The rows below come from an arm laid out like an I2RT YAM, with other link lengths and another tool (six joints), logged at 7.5 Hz.
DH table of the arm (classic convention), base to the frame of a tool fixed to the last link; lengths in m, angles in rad. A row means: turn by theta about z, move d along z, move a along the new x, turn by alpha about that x. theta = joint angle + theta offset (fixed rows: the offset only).
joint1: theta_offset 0; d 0.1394; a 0.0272; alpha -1.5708
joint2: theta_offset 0; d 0; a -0.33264; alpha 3.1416
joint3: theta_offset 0.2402; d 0; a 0.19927; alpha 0
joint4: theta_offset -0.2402; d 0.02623; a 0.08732; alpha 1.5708
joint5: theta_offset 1.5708; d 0.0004; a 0; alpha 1.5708
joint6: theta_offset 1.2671; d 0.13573; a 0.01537; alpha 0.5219
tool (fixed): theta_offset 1.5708; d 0.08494; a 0; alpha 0
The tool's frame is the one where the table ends.
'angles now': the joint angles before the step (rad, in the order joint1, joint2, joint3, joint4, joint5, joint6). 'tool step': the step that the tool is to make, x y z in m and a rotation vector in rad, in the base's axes. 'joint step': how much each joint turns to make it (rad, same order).
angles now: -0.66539 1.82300 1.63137 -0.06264 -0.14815 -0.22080
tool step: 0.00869 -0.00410 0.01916 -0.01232 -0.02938 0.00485
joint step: 0.00190 0.02573 0.08802 -0.03043 -0.00486 0.00757
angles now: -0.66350 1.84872 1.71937 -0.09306 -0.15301 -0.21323
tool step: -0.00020 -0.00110 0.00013 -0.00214 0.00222 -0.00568
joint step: 0.00081 0.00203 0.00417 -0.00281 0.00700 -0.00156
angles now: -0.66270 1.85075 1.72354 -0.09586 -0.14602 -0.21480
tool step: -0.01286 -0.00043 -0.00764 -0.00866 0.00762 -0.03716
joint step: 0.00000 -0.03137 -0.08344 0.05101 0.03879 -0.00301
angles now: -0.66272 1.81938 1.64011 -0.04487 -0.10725 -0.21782
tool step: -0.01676 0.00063 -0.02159 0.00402 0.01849 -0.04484
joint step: -0.00034 -0.03576 -0.13389 0.08127 0.04519 0.00227
